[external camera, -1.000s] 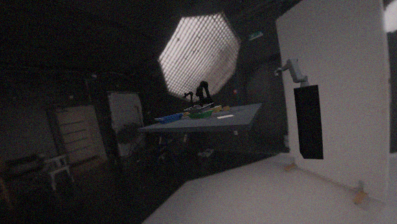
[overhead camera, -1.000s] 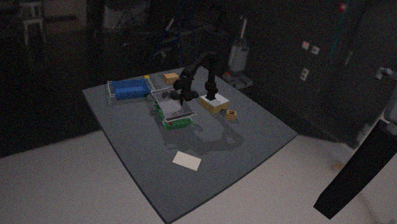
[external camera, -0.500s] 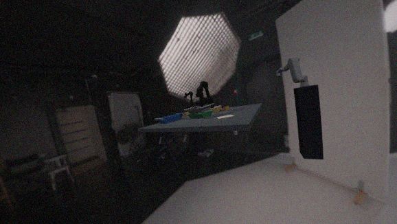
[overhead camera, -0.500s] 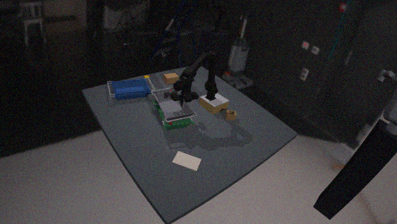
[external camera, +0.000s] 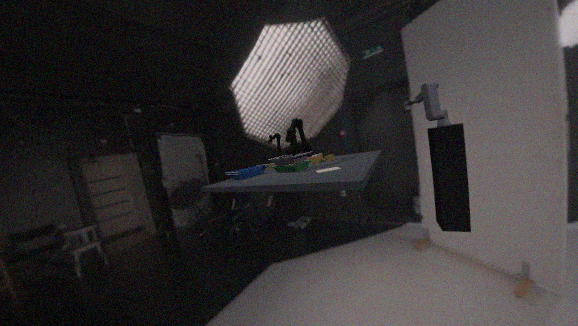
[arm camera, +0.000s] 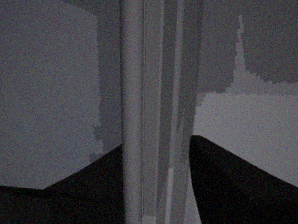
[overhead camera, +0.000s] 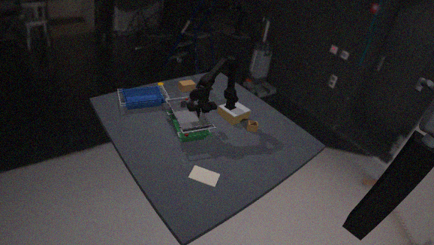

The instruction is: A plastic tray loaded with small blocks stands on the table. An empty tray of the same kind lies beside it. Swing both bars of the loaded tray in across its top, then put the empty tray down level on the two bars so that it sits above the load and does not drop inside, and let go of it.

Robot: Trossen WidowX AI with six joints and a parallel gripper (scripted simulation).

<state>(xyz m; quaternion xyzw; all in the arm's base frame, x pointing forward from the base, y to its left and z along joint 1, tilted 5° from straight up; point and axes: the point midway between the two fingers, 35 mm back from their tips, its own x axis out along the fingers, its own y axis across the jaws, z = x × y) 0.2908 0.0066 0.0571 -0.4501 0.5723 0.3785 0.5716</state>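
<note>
Now: gripper tip 8 cm short of the grey tray, 3 cm to the left of it and 3 cm below it. The rest, counted from my gripper tip: white card (34 cm to the left, 25 cm ahead, 8 cm below); then small tan box (32 cm behind, 21 cm to the left, 7 cm below).
</note>
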